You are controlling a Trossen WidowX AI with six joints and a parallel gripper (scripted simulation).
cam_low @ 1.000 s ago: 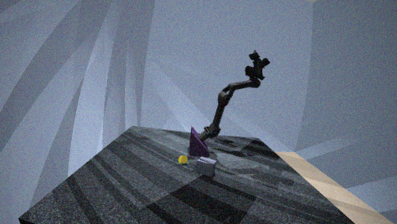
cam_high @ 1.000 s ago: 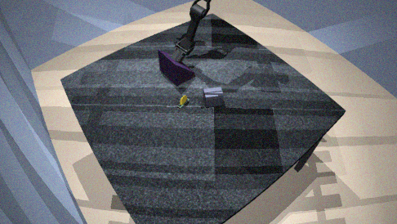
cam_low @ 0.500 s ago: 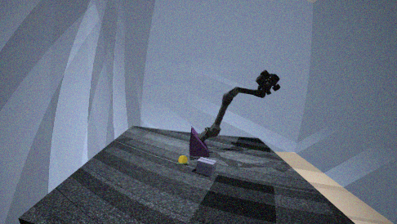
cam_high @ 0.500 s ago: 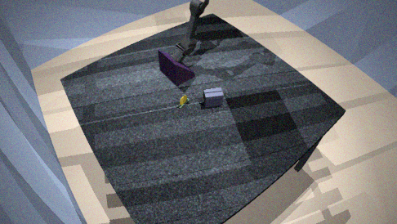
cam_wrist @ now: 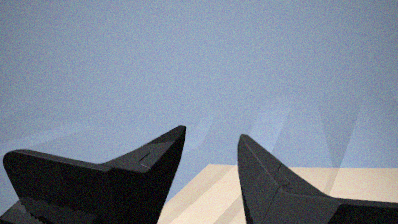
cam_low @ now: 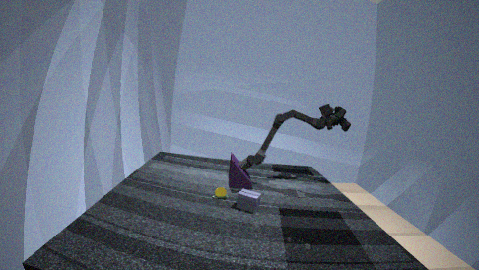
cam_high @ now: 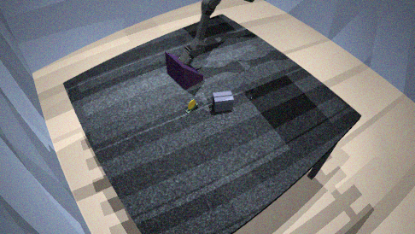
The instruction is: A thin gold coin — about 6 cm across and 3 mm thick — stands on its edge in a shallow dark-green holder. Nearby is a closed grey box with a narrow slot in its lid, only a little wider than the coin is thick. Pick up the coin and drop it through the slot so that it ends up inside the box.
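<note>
Right now my gripper tip is 27 cm short of the gold coin, 78 cm to the left of it and 44 cm above it.
</note>
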